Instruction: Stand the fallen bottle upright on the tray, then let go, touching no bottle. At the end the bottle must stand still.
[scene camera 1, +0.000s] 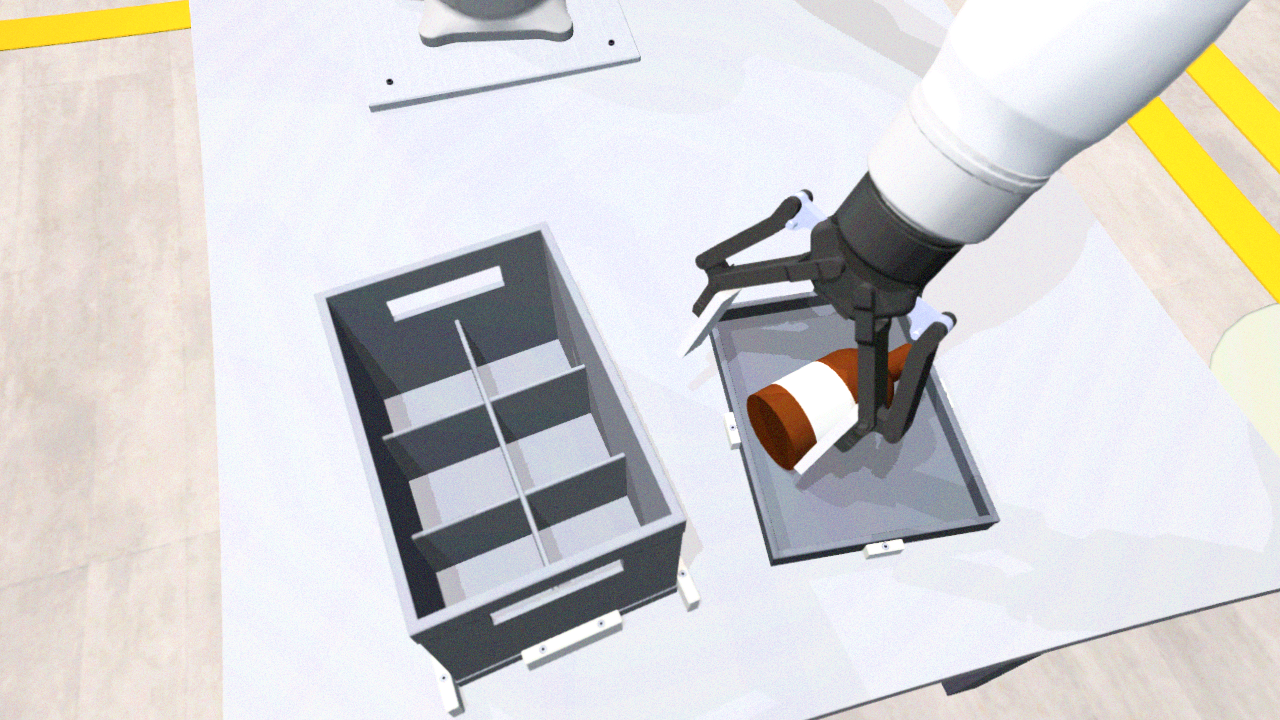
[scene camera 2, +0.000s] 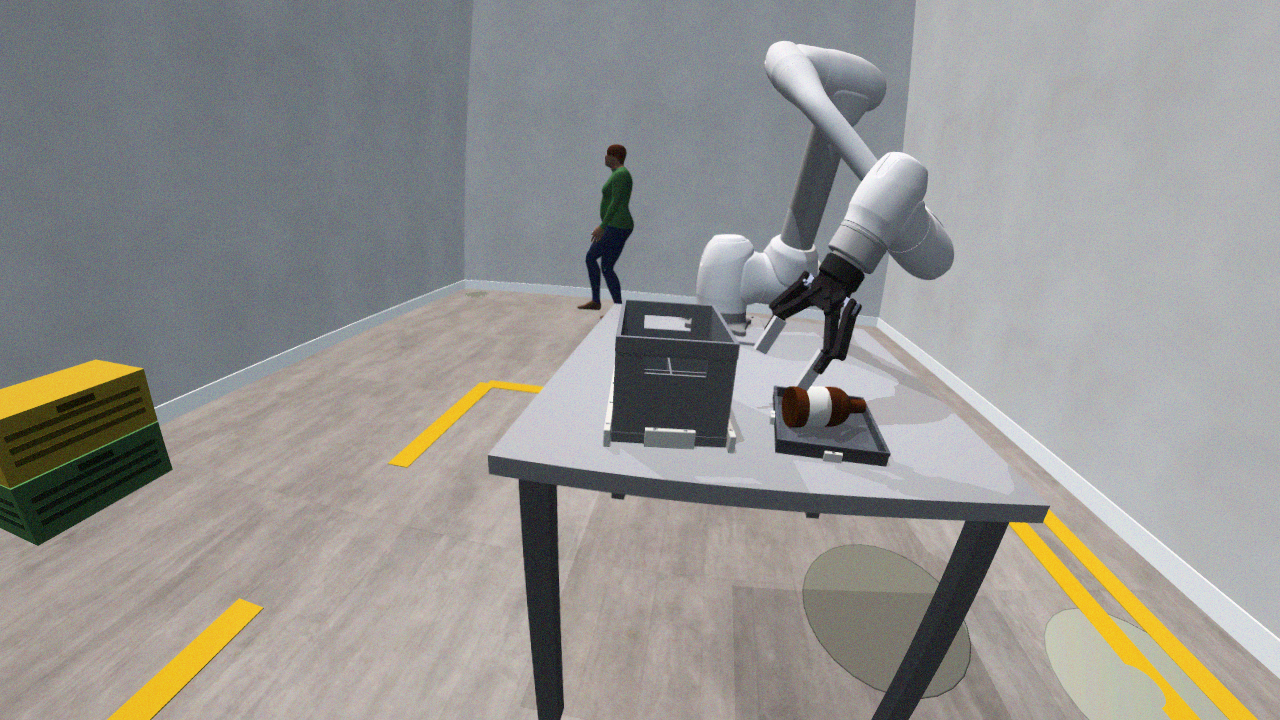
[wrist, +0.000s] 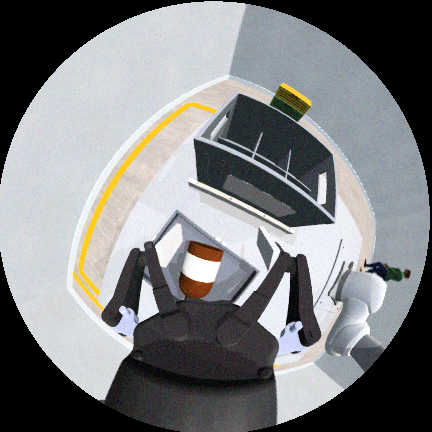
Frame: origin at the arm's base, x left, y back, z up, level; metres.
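Where they show: gripper, fingertip midpoint: (scene camera 1: 745, 403) (scene camera 2: 779, 368) (wrist: 218, 233); arm's base at its link origin: (wrist: 339, 283).
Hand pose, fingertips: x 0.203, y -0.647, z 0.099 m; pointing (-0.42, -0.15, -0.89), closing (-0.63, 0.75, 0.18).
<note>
Things, the pixels of their top centre, and the offset from my fingertips.
- fallen brown bottle at its top centre: (scene camera 1: 852, 373) (scene camera 2: 831, 387) (wrist: 195, 285) dx +0.100, dy +0.037, dz -0.033 m
- tall dark grey crate at its top centre: (scene camera 1: 488, 398) (scene camera 2: 673, 318) (wrist: 291, 141) dx -0.194, dy -0.010, dz +0.063 m
The fallen brown bottle (scene camera 1: 816, 394) (scene camera 2: 816, 407) (wrist: 200, 270) with a white label lies on its side in the shallow grey tray (scene camera 1: 921, 492) (scene camera 2: 832, 443) (wrist: 232, 275). In scene camera 1 its base points to the lower left and its neck to the upper right, partly hidden behind a finger. My gripper (scene camera 1: 744, 409) (scene camera 2: 784, 364) (wrist: 218, 233) is open wide and tilted, with nothing held. It is above the tray. In the wrist view the bottle shows between the spread fingers, nearer the left one, and its neck is hidden by the gripper body.
A tall dark grey crate (scene camera 1: 644, 573) (scene camera 2: 675, 402) (wrist: 210, 165) with dividers stands beside the tray on the table. Small white blocks sit along the crate and tray. The robot base is at the table's back. A person (scene camera 2: 615, 192) (wrist: 392, 271) in green stands behind the table.
</note>
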